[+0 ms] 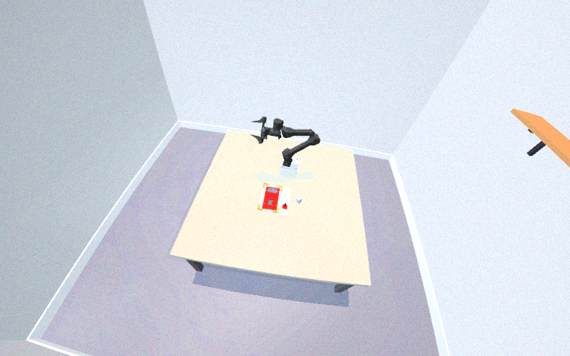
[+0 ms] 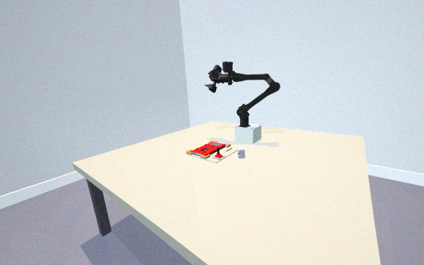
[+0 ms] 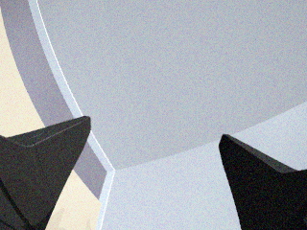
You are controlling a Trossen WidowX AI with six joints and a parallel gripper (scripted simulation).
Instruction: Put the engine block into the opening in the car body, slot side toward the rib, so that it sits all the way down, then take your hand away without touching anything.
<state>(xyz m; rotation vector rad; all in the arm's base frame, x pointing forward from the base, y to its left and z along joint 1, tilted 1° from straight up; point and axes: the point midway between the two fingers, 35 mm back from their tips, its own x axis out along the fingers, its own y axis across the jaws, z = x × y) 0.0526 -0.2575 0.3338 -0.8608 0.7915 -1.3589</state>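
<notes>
My gripper tip is now 45 cm to the right of the engine block, 41 cm above it and 22 cm short of it.
</notes>
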